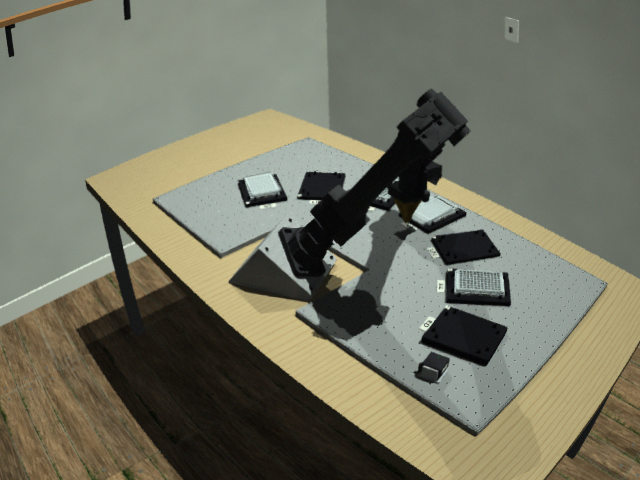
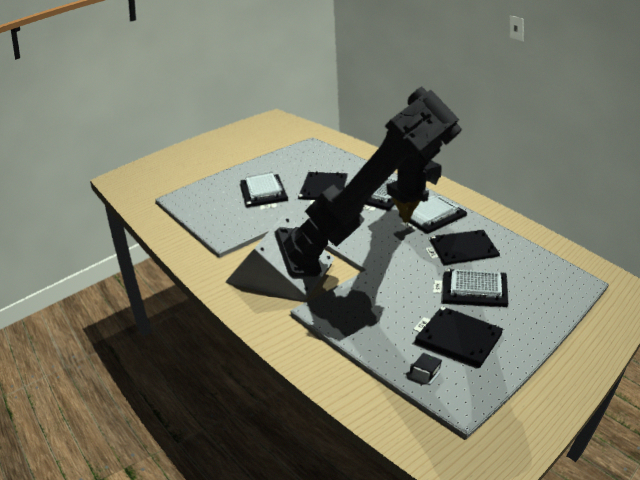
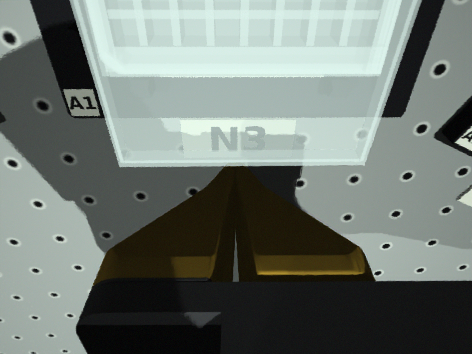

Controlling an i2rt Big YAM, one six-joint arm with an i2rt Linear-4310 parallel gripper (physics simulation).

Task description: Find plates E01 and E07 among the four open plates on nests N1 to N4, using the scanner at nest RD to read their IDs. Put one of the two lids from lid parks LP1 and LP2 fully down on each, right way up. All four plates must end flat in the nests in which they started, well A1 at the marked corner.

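Places are measured from the arm's base along level axes (x right, y ahead, z up), in metres.
Where they show: gripper, between the fingertips: (image 1: 406, 222) (image 2: 406, 222) (image 3: 235, 176); arm's base, origin of its link: (image 1: 299, 253) (image 2: 296, 253).
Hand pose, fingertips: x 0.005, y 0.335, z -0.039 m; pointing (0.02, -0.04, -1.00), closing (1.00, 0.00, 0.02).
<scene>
Each offset is from my fingertips to the top centre of the thing. "spot": to the spot under its first point.
My gripper (image 1: 408, 221) (image 2: 406, 220) (image 3: 235, 176) is shut and empty, its tips at the near edge of a clear lid {dx +0.003, dy +0.076, dz +0.018 m} (image 1: 433, 210) (image 2: 434, 210) (image 3: 240, 97). Whether they touch is unclear. The lid lies off-centre over the plate {spot: dx +0.002, dy +0.058, dz +0.013 m} (image 3: 245, 30) on N3, overhanging the nest's arm side, above the N3 label (image 3: 237, 138). I cannot tell whether it is tilted. The A1 mark {dx -0.053, dy +0.030, dz -0.004 m} (image 3: 82, 103) is at the nest's left corner. An open plate {dx +0.316, dy -0.050, dz +0.011 m} (image 1: 479, 282) (image 2: 476, 282) sits on N4. A light-topped plate {dx -0.408, dy -0.194, dz +0.018 m} (image 1: 262, 184) (image 2: 263, 184) is at far left. Another plate {dx -0.183, dy +0.071, dz +0.011 m} (image 1: 383, 196) (image 2: 382, 193) is partly behind the arm. Plate IDs are unreadable.
A bare black nest {dx +0.175, dy +0.058, dz +0.004 m} (image 1: 465, 246) (image 2: 464, 246) lies between N3 and N4, another {dx -0.322, dy -0.039, dz +0.004 m} (image 1: 321, 184) (image 2: 323, 184) behind the arm. Nest RD {dx +0.413, dy -0.204, dz +0.012 m} (image 1: 465, 334) (image 2: 459, 335) holds no plate; the small scanner block {dx +0.442, dy -0.331, dz +0.019 m} (image 1: 433, 366) (image 2: 424, 367) stands beside it.
</scene>
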